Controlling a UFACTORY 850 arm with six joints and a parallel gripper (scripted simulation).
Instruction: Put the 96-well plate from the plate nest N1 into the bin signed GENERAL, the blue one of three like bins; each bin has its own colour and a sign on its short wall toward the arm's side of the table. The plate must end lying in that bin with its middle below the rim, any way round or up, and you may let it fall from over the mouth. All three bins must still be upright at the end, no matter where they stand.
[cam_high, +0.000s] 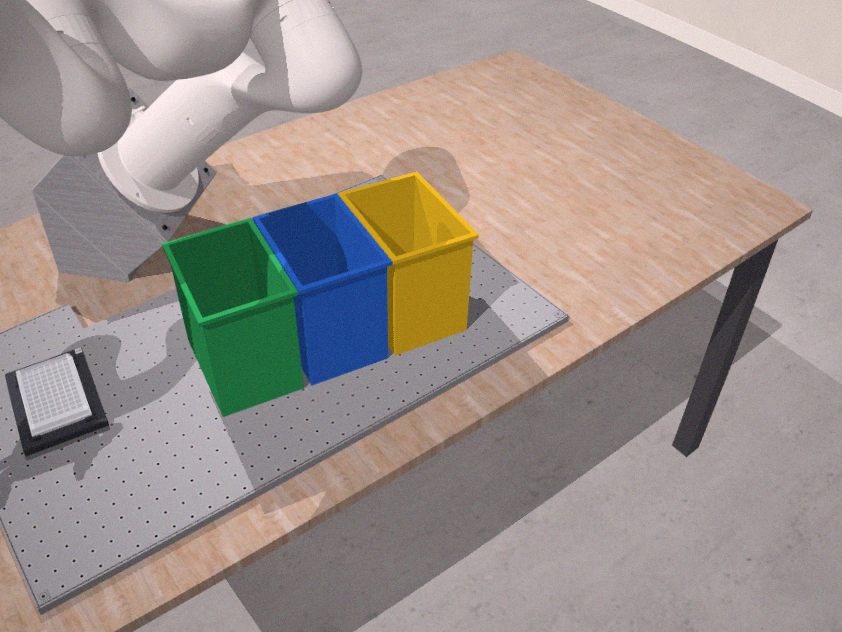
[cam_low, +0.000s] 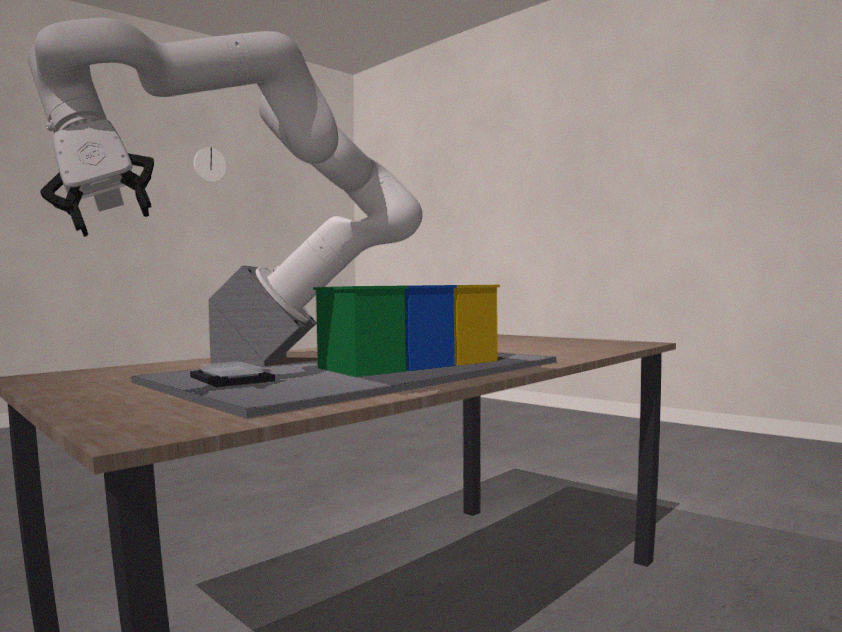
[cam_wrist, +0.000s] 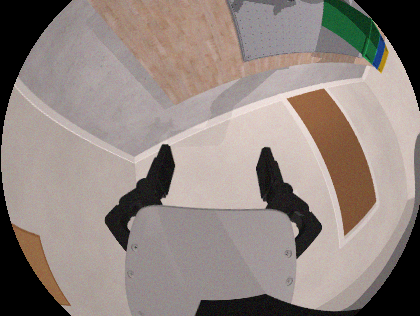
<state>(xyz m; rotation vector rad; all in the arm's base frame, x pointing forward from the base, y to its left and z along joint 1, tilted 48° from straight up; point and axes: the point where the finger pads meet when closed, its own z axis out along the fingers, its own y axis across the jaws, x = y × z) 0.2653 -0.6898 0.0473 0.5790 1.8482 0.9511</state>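
My hand is 19 cm past the white 96-well plate, 29 cm to the right of it and 27 cm above it. From my hand the other things lie so: green bin (10 cm behind, 55 cm to the left, 20 cm below); then dark plate nest (19 cm behind, 29 cm to the left, 28 cm below); then blue bin (8 cm behind, 68 cm to the left, 20 cm below).
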